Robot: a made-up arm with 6 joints.
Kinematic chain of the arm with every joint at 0, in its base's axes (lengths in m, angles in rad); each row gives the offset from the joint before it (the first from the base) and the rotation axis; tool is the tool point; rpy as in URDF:
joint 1: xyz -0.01 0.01 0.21 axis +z
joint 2: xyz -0.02 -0.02 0 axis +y
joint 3: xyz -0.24 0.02 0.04 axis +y
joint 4: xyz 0.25 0.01 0.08 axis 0.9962 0 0.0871
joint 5: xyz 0 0.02 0.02 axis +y
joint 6: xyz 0.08 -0.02 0 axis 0.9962 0 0.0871
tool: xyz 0 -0.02 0 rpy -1.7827 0.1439 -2.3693
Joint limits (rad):
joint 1: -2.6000..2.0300
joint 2: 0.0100..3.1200
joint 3: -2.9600..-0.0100
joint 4: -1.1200..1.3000
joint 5: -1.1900..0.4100
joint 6: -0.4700..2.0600
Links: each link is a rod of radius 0.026 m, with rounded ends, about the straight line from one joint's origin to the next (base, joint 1, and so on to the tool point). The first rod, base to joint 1, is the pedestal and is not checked.
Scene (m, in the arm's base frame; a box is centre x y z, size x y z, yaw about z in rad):
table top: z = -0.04
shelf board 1: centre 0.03 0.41 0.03 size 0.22 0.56 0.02 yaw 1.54
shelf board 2: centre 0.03 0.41 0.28 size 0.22 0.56 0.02 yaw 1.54
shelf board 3: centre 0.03 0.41 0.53 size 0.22 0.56 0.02 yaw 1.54
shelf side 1: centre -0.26 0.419 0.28 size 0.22 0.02 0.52 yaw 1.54
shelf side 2: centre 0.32 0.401 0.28 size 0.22 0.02 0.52 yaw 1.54
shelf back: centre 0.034 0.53 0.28 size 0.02 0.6 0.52 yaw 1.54
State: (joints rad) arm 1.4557 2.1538 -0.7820 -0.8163 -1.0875 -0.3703
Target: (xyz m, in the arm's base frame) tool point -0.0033 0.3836 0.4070
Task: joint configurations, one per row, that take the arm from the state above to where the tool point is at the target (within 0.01 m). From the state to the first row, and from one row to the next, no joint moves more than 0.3 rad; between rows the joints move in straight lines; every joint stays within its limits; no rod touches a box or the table.
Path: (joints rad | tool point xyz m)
1: 1.4042 2.0180 -0.5247 -0.8548 -1.1208 -0.3836 | -0.0268 0.3152 0.1428
2: 1.3527 1.8822 -0.2673 -0.8933 -1.1541 -0.3969 | -0.0285 0.2544 0.1428
3: 1.3012 1.7463 -0.0100 -0.9318 -1.1874 -0.4103 | -0.0374 0.1912 0.1435
4: 1.2821 1.4933 -0.1315 -0.8886 -1.1883 -0.4159 | -0.0187 0.2324 0.2168
5: 1.2629 1.2402 -0.2530 -0.8454 -1.1891 -0.4216 | -0.0077 0.2433 0.3091
6: 1.2438 0.9871 -0.3746 -0.8022 -1.1900 -0.4272 | -0.0084 0.2177 0.4070
7: 1.2918 1.2244 -0.6012 -0.7910 -1.1800 -0.4125 | -0.0018 0.2708 0.4205
8: 1.3397 1.4616 -0.8278 -0.7799 -1.1700 -0.3978 | 0.0002 0.3273 0.4206
9: 1.3876 1.6988 -1.0544 -0.7687 -1.1600 -0.3831 | -0.0033 0.3836 0.4070

